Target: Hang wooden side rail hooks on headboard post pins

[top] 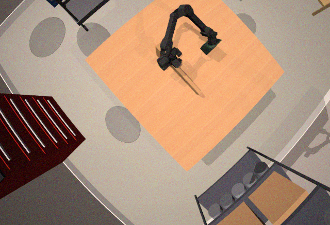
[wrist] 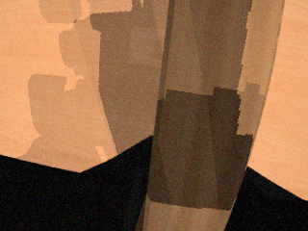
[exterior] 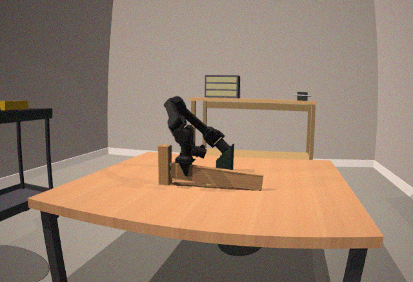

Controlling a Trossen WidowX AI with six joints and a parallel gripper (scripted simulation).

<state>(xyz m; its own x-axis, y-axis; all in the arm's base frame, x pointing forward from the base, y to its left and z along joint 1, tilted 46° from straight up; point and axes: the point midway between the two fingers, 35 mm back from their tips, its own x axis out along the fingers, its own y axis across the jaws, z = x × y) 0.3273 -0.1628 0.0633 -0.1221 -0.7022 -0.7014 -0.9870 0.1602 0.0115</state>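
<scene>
My gripper tip is 10 cm to the left of the headboard post, 4 cm below it and 1 cm past it.
</scene>
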